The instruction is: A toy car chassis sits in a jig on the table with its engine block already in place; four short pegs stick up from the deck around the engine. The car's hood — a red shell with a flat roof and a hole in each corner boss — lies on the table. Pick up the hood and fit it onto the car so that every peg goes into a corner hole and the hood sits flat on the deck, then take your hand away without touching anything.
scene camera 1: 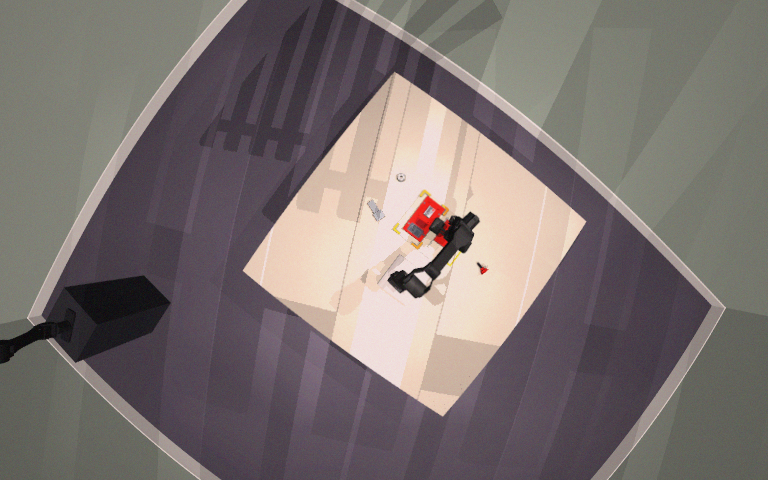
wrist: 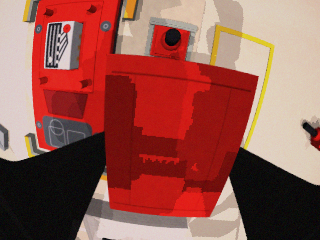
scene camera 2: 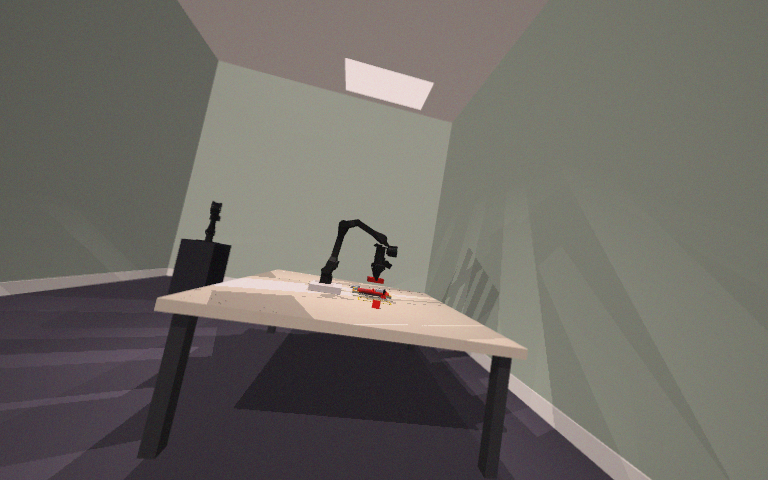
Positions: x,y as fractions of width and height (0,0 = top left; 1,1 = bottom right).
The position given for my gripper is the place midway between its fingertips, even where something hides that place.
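From the wrist, you'd see my gripper (wrist: 0.54,0.61) holding a red hood (wrist: 0.54,0.54), and there's a grey engine block (wrist: 0.20,0.19) that I can see as well.
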